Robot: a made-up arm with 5 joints. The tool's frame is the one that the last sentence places.
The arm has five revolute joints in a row. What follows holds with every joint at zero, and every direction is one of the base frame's. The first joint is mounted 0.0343 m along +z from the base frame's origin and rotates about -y. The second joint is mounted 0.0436 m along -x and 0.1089 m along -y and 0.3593 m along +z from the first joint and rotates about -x. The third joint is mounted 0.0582 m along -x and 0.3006 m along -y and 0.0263 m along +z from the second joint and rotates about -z. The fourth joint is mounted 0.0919 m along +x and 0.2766 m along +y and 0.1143 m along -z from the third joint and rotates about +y. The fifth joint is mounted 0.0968 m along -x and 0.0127 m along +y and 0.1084 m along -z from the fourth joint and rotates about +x. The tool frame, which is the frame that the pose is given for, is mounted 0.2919 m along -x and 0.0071 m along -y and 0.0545 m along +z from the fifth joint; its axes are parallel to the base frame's.
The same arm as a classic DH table. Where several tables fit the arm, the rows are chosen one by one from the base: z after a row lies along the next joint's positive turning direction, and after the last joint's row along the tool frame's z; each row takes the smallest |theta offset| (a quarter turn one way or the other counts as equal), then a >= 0, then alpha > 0; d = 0 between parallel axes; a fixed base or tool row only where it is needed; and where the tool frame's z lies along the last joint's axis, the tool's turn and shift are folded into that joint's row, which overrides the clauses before.
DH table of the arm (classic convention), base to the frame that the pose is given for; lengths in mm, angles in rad. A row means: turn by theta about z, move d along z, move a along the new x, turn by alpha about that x. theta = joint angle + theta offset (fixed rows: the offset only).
base (fixed): theta offset 0.0000, d 34.3, a 0.0, alpha 1.5708
joint 1: theta offset 1.5708, d 108.9, a 359.3, alpha -1.5708
joint 2: theta offset -1.5708, d 101.8, a 300.6, alpha 1.5708
joint 3: theta offset -1.5708, d 88.0, a 91.9, alpha 1.5708
joint 4: theta offset 1.5708, d 289.3, a 108.4, alpha 1.5708
joint 5: theta offset -1.5708, d -388.7, a 7.1, alpha 1.5708
tool (fixed): theta offset 1.5708, d 54.5, a 0.0, alpha 0.0000

